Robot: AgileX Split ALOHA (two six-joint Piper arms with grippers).
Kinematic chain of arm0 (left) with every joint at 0, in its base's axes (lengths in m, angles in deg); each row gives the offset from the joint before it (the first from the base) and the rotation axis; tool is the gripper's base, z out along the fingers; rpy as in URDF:
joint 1: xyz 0 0 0.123 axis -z
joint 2: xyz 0 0 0 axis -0.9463 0.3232 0
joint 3: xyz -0.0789 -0.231 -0.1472 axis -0.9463 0.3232 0
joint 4: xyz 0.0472 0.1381 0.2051 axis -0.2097 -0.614 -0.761
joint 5: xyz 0 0 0 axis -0.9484 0.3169 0.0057
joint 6: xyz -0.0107 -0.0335 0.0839 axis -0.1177 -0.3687 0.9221
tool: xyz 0 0 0 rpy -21.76 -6.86 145.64
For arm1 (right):
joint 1: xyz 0 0 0.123 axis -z
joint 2: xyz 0 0 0 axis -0.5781 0.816 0
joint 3: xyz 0.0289 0.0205 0.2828 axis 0.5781 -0.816 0
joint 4: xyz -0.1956 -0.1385 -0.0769 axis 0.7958 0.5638 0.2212
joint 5: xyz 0 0 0 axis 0.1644 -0.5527 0.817
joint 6: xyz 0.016 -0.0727 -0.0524 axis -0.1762 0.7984 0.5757
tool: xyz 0 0 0 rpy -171.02 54.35 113.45
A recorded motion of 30 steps. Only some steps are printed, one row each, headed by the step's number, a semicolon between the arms.
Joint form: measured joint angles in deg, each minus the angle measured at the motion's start. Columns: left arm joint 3, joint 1, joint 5, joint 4, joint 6, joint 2; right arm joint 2, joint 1, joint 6, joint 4, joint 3, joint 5.
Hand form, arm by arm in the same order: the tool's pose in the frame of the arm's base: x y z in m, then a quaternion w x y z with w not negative. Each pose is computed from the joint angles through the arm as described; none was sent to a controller.
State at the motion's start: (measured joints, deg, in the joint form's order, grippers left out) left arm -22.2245 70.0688 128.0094 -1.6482 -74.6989 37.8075; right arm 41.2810 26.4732 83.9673 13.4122 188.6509 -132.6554
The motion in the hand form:
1: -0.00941 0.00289 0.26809 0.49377 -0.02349 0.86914 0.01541; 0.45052 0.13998 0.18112 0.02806 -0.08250 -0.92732 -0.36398
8: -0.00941 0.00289 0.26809 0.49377 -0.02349 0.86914 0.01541; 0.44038 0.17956 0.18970 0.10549 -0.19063 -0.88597 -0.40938
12: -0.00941 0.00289 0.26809 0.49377 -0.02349 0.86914 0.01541; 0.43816 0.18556 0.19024 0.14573 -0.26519 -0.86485 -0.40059
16: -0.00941 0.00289 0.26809 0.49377 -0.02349 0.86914 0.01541; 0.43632 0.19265 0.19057 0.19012 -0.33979 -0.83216 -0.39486
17: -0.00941 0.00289 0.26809 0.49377 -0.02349 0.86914 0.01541; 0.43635 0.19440 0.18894 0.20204 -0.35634 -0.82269 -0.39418
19: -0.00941 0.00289 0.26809 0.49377 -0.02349 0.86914 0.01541; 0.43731 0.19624 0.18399 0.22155 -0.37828 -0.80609 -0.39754
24: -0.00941 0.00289 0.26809 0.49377 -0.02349 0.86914 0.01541; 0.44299 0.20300 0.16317 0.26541 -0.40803 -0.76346 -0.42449
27: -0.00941 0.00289 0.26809 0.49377 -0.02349 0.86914 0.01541; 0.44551 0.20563 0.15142 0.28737 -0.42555 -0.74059 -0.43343
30: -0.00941 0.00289 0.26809 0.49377 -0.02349 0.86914 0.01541; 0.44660 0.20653 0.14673 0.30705 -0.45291 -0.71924 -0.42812
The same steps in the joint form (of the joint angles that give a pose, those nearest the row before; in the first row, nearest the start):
1: 0.00 0.00 0.00 0.00 0.00 0.00; 0.00 -1.00 -1.05 -2.38 0.05 0.00
8: 0.00 0.00 0.00 0.00 0.00 0.00; 0.00 -5.07 -16.13 -10.13 0.12 -0.20
12: 0.00 0.00 0.00 0.00 0.00 0.00; 0.00 -5.79 -26.45 -10.61 0.12 -0.20
16: 0.00 0.00 0.00 0.00 0.00 0.00; 0.19 -6.51 -36.67 -12.31 0.12 -0.19
17: 0.00 0.00 0.00 0.00 0.00 0.00; 0.49 -6.64 -38.77 -13.03 0.12 -0.20
19: 0.00 0.00 0.00 0.00 0.00 0.00; 1.29 -6.64 -40.89 -14.93 -0.02 -0.20
24: 0.00 0.00 0.00 0.00 0.00 0.00; 4.83 -6.64 -41.14 -22.39 -0.06 0.10
27: 0.00 0.00 0.00 0.00 0.00 0.00; 6.68 -6.64 -41.64 -25.80 -0.13 0.21
30: 0.00 0.00 0.00 0.00 0.00 0.00; 7.41 -6.64 -45.04 -27.06 -0.13 0.32

